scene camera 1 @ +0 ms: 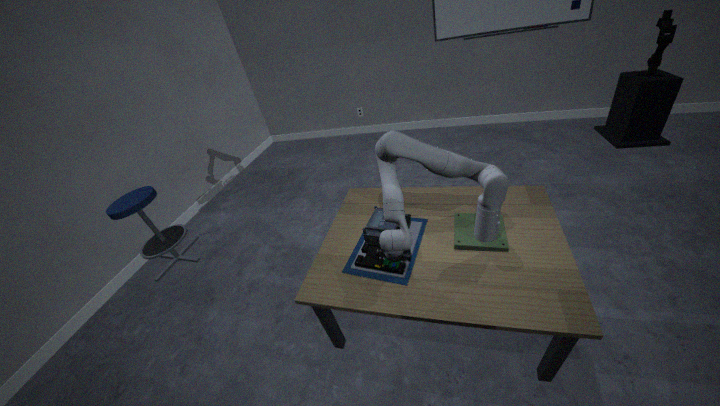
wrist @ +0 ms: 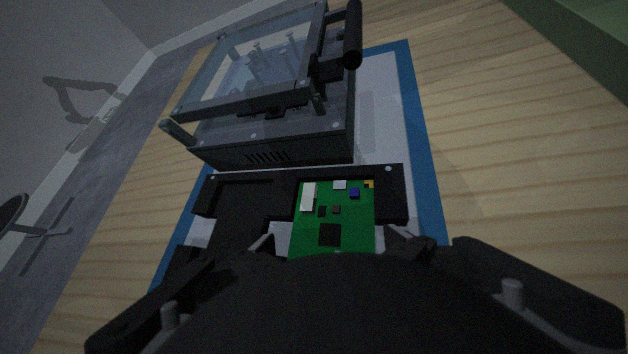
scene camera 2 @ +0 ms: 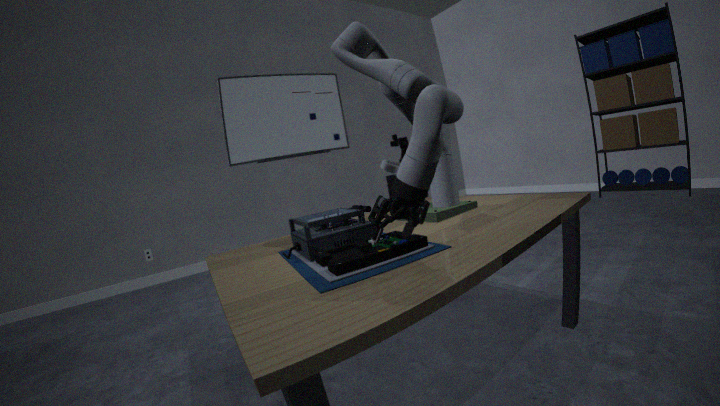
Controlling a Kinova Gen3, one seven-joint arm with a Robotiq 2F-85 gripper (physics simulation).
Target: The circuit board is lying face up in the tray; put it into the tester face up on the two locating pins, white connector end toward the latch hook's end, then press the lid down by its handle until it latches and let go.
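Observation:
The green circuit board lies face up in the black tray. In the wrist view its white connector is at the board's left edge. My gripper is open and empty, low over the board, with one finger on either side of it. Contact cannot be told. The grey tester stands beside the tray. Its clear-windowed lid is raised above the body, with the black handle at the right in the wrist view. The locating pins are not clear.
Tray and tester stand on a blue-bordered mat on the wooden table. The arm's green base plate is bolted farther back. A blue stool stands off the table.

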